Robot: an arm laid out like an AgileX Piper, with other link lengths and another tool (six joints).
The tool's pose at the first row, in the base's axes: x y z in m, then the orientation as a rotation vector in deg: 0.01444, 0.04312, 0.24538, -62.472, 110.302, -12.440
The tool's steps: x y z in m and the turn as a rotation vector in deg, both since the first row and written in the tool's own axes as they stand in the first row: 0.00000, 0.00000, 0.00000, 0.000, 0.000, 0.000; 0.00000, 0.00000, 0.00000, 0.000, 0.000, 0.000; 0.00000, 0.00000, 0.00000, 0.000, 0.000, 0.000; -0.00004, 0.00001, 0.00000, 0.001, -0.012, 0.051; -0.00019, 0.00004, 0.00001, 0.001, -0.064, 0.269; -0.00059, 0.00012, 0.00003, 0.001, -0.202, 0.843; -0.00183, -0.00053, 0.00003, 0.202, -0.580, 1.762; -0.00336, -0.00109, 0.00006, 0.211, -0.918, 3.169; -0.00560, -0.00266, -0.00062, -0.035, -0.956, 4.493; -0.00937, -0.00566, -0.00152, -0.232, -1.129, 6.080; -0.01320, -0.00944, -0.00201, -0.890, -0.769, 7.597; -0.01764, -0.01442, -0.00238, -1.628, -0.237, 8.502; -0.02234, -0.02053, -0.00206, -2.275, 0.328, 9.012; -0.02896, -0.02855, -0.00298, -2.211, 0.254, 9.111
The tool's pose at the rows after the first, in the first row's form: 0.01444, 0.04312, 0.24538, -62.472, 110.302, -12.440; 0.01444, 0.04312, 0.24538, -62.472, 110.302, -12.440; 0.01444, 0.04312, 0.24538, -62.472, 110.302, -12.440; 0.01444, 0.04316, 0.24540, -62.420, 110.317, -12.406; 0.01447, 0.04329, 0.24547, -62.201, 110.381, -12.255; 0.01452, 0.04365, 0.24566, -61.624, 110.547, -11.856; 0.01519, 0.04420, 0.24676, -60.556, 110.608, -11.317; 0.01589, 0.04504, 0.24797, -59.132, 110.992, -10.353; 0.01681, 0.04563, 0.25057, -57.975, 111.666, -9.366; 0.01877, 0.04647, 0.25498, -56.507, 112.314, -8.203; 0.02152, 0.04700, 0.25960, -55.431, 113.528, -6.944; 0.02523, 0.04730, 0.26515, -55.023, 114.634, -6.039; 0.03021, 0.04730, 0.27105, -54.952, 115.562, -5.456; 0.03581, 0.04730, 0.27985, -54.806, 115.520, -5.420
